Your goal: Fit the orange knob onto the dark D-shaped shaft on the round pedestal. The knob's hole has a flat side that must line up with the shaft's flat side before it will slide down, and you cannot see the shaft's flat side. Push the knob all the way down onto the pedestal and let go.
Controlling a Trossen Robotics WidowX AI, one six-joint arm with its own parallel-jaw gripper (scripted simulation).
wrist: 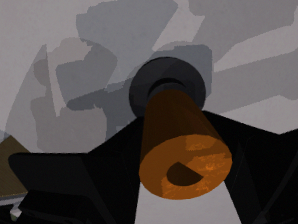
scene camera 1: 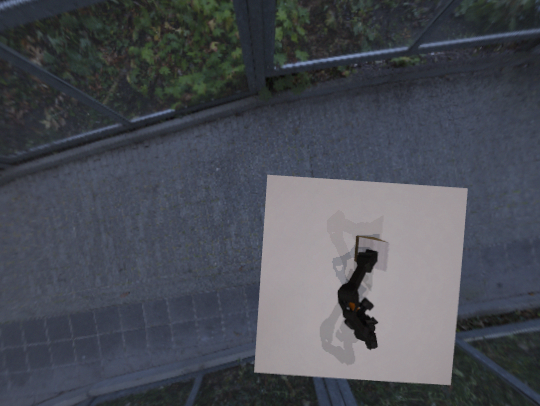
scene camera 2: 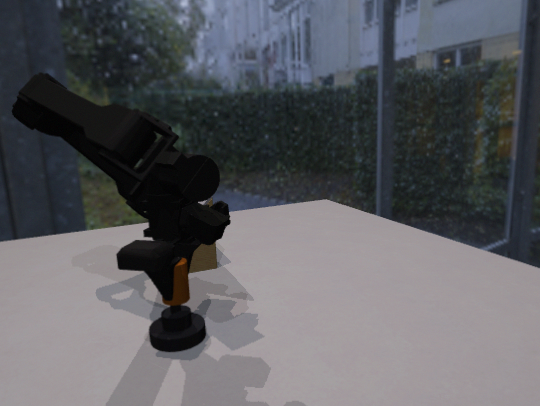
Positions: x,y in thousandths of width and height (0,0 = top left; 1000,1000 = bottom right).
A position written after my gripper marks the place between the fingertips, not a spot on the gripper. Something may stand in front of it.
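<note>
Pedestal (scene camera 2: 331,812), also (wrist: 549,328). Orange knob, held by my gripper (scene camera 2: 325,723), also (wrist: 579,533).
</note>
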